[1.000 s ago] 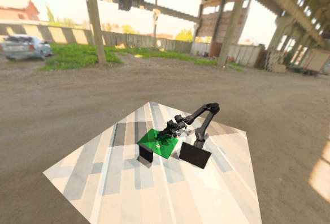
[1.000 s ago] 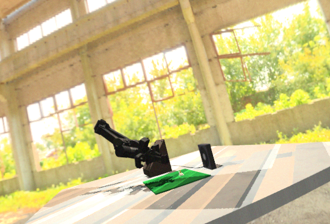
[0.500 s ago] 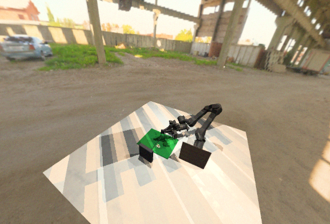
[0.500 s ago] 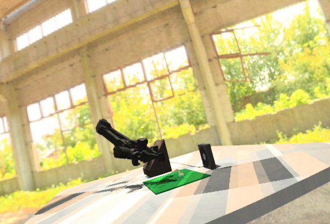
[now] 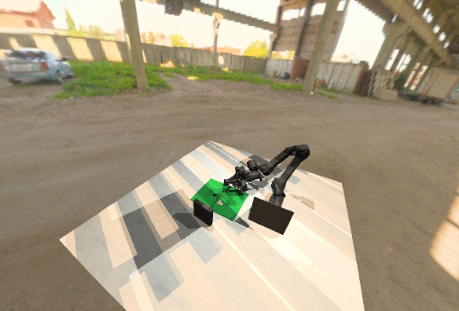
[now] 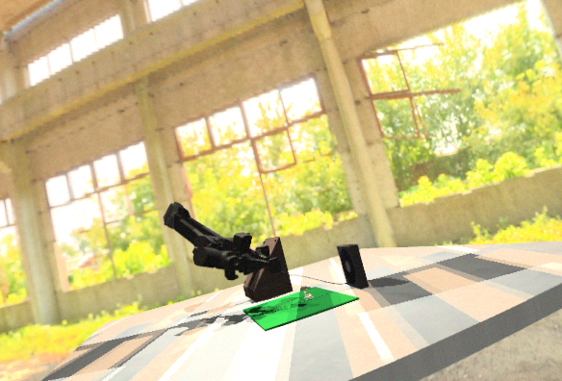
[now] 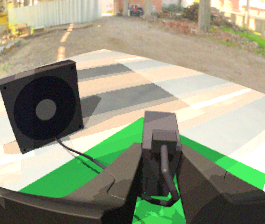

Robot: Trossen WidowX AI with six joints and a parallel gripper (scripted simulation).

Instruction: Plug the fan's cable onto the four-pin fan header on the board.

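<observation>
Right now my gripper tip is 3 cm short of the green board, 2 cm to the right of it and 14 cm above it. Round my gripper tip: black fan: 5 cm ahead, 21 cm to the left, 7 cm below; then dark plug: 1 cm below.
</observation>
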